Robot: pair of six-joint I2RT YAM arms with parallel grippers.
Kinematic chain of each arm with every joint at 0, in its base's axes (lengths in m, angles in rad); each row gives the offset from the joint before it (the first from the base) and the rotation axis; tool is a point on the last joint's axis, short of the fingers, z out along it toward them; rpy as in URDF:
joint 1: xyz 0 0 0.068 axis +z
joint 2: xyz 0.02 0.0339 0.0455 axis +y
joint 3: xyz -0.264 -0.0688 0 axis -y
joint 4: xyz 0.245 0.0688 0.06 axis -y
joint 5: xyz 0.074 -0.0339 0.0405 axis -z
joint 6: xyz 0.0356 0 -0.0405 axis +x
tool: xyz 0 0 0 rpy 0 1.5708 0
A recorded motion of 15 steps. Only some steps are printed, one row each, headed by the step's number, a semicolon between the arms.
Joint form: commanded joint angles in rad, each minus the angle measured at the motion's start. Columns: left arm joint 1, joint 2, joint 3, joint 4, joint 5, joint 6; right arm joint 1, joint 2, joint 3, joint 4, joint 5, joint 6.
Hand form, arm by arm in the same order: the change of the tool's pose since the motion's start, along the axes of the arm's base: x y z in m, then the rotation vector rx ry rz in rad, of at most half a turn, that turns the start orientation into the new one. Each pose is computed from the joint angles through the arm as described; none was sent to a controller.
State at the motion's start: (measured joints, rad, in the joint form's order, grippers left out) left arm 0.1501 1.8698 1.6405 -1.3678 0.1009 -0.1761; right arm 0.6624 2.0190 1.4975 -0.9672 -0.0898 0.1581
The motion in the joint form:
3: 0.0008 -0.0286 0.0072 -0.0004 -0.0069 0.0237; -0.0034 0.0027 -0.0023 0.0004 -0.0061 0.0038
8: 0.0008 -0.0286 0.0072 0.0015 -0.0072 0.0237; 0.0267 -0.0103 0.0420 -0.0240 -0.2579 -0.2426
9: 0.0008 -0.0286 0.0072 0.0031 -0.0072 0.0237; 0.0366 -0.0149 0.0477 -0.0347 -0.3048 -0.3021
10: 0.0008 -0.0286 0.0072 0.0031 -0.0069 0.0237; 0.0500 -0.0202 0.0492 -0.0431 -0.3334 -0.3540
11: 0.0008 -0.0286 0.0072 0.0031 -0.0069 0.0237; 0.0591 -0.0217 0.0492 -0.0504 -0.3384 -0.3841
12: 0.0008 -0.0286 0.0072 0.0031 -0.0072 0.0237; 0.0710 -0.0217 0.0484 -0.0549 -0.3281 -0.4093
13: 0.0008 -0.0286 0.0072 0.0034 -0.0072 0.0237; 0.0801 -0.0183 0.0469 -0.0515 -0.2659 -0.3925
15: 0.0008 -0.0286 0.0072 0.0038 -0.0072 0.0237; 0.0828 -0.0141 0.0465 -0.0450 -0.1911 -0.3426
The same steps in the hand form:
3: -0.0037 0.0000 0.0111 0.0123 -0.0363 -0.0228; 0.0005 -0.0010 -0.0015 0.0020 0.0078 -0.0067
8: -0.0035 0.0000 0.0111 0.0129 -0.0381 -0.0228; -0.0093 0.0173 0.0162 0.2322 0.0825 0.2876
9: -0.0033 0.0000 0.0111 0.0131 -0.0397 -0.0228; -0.0134 0.0209 0.0198 0.2754 0.0940 0.3585
10: -0.0033 0.0000 0.0111 0.0128 -0.0397 -0.0228; -0.0183 0.0247 0.0225 0.3027 0.0982 0.4235
11: -0.0033 0.0000 0.0111 0.0128 -0.0397 -0.0228; -0.0215 0.0268 0.0230 0.3063 0.0991 0.4609
12: -0.0033 0.0000 0.0111 0.0131 -0.0397 -0.0228; -0.0249 0.0295 0.0226 0.2963 0.0939 0.4958
13: -0.0033 0.0000 0.0111 0.0132 -0.0400 -0.0228; -0.0257 0.0308 0.0202 0.2391 0.0705 0.4854
15: -0.0032 0.0001 0.0111 0.0132 -0.0404 -0.0228; -0.0239 0.0304 0.0178 0.1720 0.0425 0.4355

